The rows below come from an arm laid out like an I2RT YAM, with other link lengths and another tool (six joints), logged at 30 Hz.
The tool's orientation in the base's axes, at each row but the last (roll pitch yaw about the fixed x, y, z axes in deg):
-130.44, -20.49, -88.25
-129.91, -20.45, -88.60
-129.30, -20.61, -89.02
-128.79, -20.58, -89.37
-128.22, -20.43, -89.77
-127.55, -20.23, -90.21
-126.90, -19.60, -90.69
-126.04, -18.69, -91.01
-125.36, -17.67, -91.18
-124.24, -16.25, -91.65
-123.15, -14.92, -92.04
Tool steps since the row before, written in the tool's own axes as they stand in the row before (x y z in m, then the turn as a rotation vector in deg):
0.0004, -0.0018, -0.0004, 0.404, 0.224, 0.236
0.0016, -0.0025, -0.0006, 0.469, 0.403, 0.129
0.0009, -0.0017, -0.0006, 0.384, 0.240, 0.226
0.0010, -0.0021, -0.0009, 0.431, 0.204, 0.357
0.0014, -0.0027, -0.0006, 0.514, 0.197, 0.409
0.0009, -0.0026, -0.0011, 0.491, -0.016, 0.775
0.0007, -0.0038, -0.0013, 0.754, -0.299, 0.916
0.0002, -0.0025, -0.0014, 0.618, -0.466, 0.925
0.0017, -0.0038, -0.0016, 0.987, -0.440, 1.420
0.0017, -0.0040, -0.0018, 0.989, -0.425, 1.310
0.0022, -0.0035, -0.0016, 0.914, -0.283, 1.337
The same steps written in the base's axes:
0.0009, 0.0002, 0.0017, 0.049, -0.490, -0.162
0.0012, -0.0007, 0.0027, -0.145, -0.580, -0.203
0.0006, -0.0002, 0.0019, 0.031, -0.475, -0.173
0.0006, -0.0002, 0.0024, 0.156, -0.536, -0.207
0.0012, -0.0004, 0.0028, 0.202, -0.623, -0.203
0.0007, 0.0001, 0.0029, 0.622, -0.622, -0.262
0.0012, 0.0006, 0.0038, 0.902, -0.826, -0.040
0.0004, 0.0007, 0.0028, 1.011, -0.657, 0.039
0.0009, -0.0004, 0.0044, 1.390, -1.110, -0.142
0.0008, -0.0004, 0.0046, 1.291, -1.095, -0.094
0.0005, -0.0012, 0.0042, 1.237, -1.055, -0.242

